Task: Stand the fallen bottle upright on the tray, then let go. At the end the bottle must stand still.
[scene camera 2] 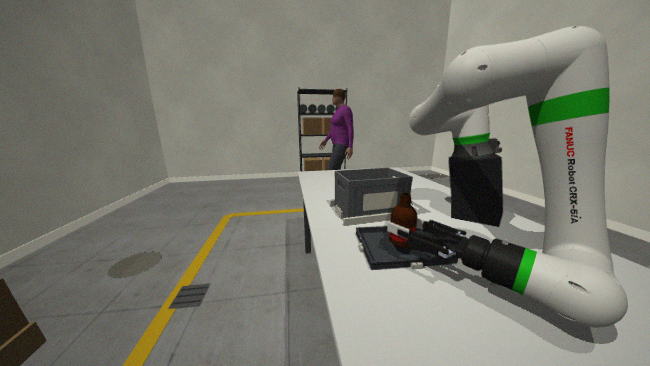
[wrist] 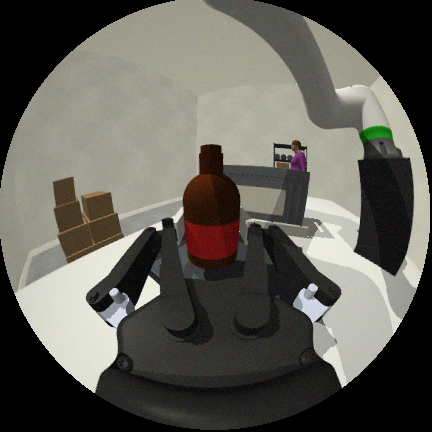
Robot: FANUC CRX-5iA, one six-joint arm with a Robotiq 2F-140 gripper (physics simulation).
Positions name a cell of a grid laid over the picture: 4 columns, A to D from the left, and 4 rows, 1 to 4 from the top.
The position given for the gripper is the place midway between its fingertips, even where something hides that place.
In view: the gripper (scene camera 2: C3) and a brown bottle (scene camera 2: C3).
The brown bottle shows as well in the wrist view (wrist: B2). The gripper also shows in the wrist view (wrist: B2).
